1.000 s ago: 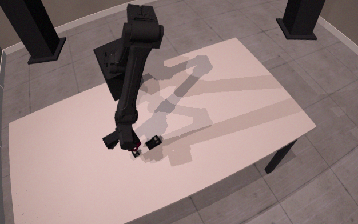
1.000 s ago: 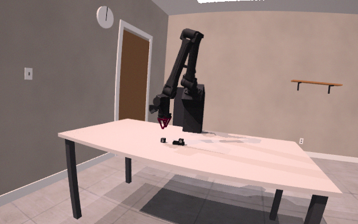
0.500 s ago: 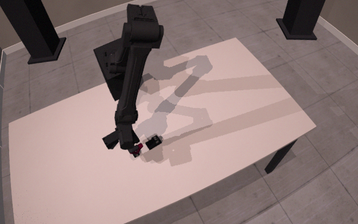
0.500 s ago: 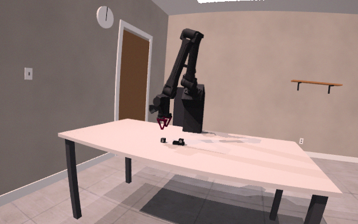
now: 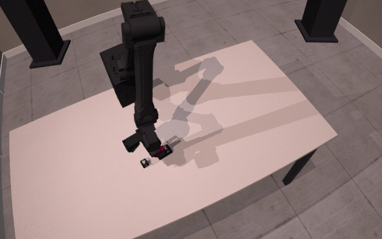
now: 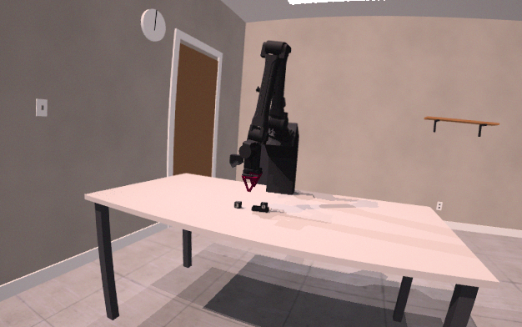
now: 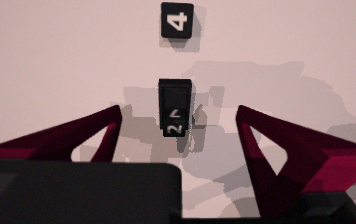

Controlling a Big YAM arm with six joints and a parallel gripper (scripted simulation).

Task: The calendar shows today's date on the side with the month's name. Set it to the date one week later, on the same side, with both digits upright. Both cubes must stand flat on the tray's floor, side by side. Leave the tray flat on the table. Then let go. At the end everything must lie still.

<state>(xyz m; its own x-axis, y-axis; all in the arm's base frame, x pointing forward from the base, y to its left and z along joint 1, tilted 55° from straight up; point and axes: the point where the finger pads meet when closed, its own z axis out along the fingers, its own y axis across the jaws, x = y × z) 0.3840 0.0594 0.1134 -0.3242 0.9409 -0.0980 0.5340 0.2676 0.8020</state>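
The black tray lies 20 mm behind my hand, 40 mm to the left of it and 90 mm below it. Round my hand: black calendar block: 30 mm ahead, 50 mm to the right, 90 mm below.
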